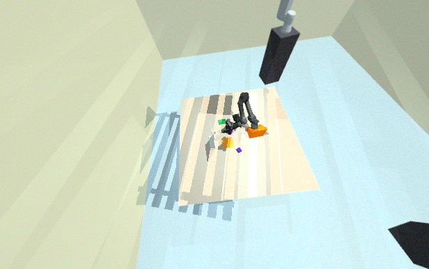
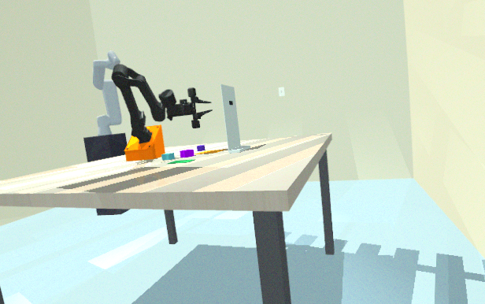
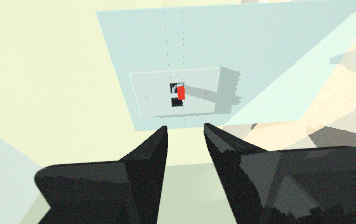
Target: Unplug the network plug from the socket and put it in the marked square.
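The flat yellow square lies 50 mm behind my gripper tip, 40 mm to the left of it and 220 mm below it. Also, from my gripper tip: pale upright panel 100 mm ahead, 10 mm to the right, 80 mm below.
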